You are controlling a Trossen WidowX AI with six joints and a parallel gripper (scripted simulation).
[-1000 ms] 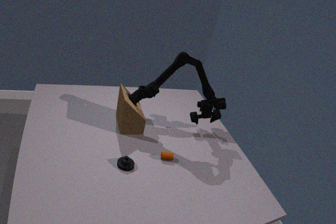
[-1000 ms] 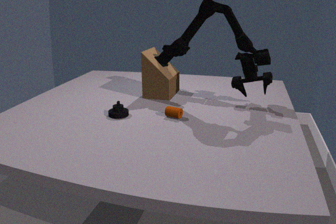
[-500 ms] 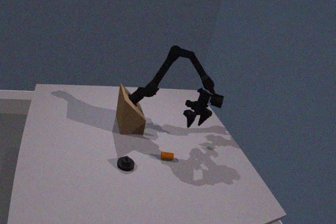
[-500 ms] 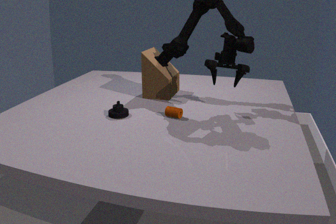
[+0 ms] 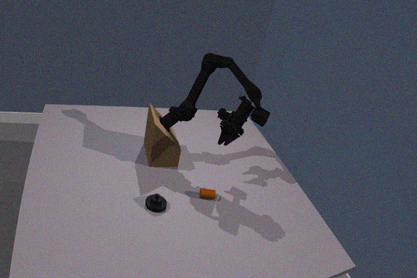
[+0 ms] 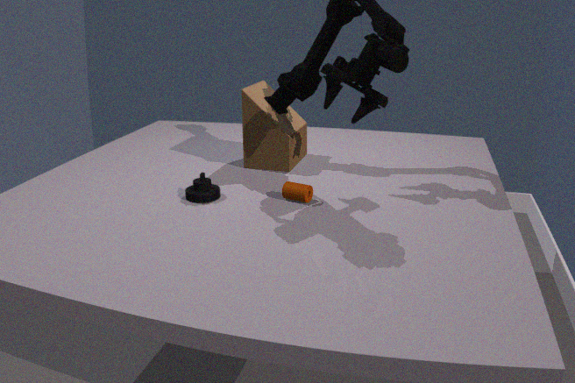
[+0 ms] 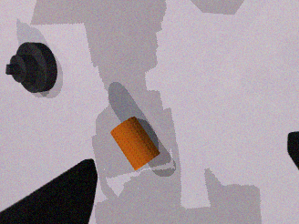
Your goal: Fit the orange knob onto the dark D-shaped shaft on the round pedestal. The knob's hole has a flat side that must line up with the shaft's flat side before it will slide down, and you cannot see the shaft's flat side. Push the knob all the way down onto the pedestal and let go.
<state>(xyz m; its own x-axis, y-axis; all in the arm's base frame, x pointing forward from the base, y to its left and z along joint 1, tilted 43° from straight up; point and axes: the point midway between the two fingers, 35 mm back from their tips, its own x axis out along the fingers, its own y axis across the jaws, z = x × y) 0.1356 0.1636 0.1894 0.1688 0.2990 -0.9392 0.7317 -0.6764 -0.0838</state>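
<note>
My gripper tip is 14 cm short of the orange knob, 5 cm to the left of it and 16 cm above it. From my gripper tip the other things lie so: dark round pedestal: 21 cm ahead, 27 cm to the right, 15 cm below.
</note>
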